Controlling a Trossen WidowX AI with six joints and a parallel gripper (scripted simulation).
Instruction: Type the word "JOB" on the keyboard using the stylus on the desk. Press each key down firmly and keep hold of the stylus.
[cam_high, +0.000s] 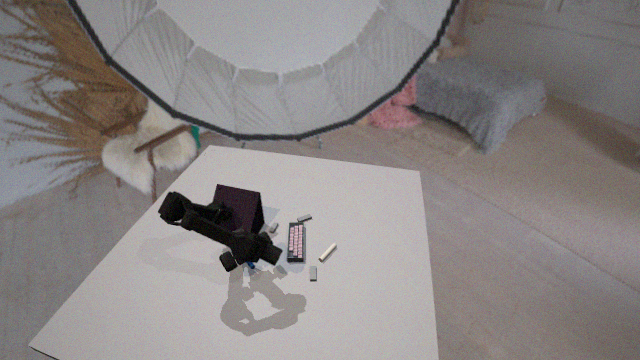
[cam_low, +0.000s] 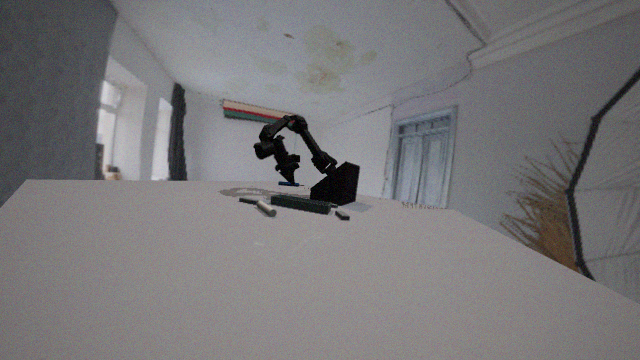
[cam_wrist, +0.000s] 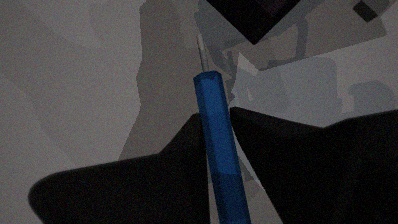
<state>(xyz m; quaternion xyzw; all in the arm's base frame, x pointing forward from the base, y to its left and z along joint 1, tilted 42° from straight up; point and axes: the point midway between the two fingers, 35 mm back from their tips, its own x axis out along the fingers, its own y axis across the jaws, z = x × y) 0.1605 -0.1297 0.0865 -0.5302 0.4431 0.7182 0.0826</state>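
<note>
Right now my gripper tip is 10 mm past the blue stylus and 10 mm to the right of it. From my gripper tip the other things lie so: white cylinder 290 mm ahead, 130 mm to the left, 40 mm below; grey block 40 mm ahead, 210 mm to the left, 50 mm below.
</note>
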